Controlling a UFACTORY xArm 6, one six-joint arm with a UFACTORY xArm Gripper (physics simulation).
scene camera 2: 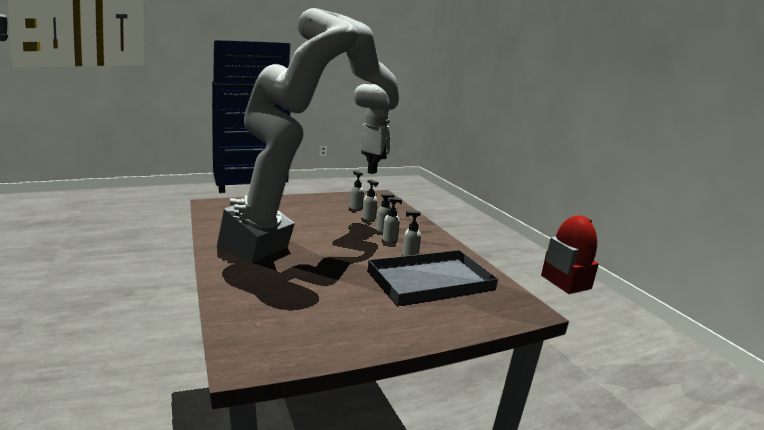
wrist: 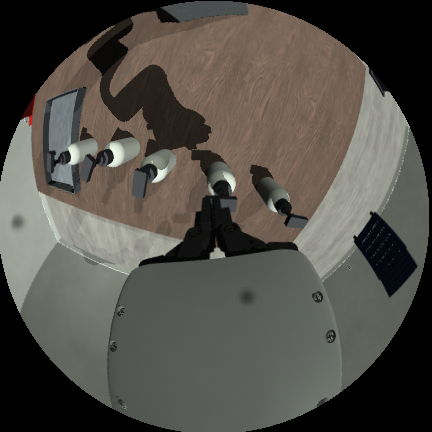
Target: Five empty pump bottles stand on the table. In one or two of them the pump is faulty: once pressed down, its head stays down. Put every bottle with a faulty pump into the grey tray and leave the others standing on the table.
In view: my gripper (scene camera 2: 372,173) and a grey tray (scene camera 2: 413,278).
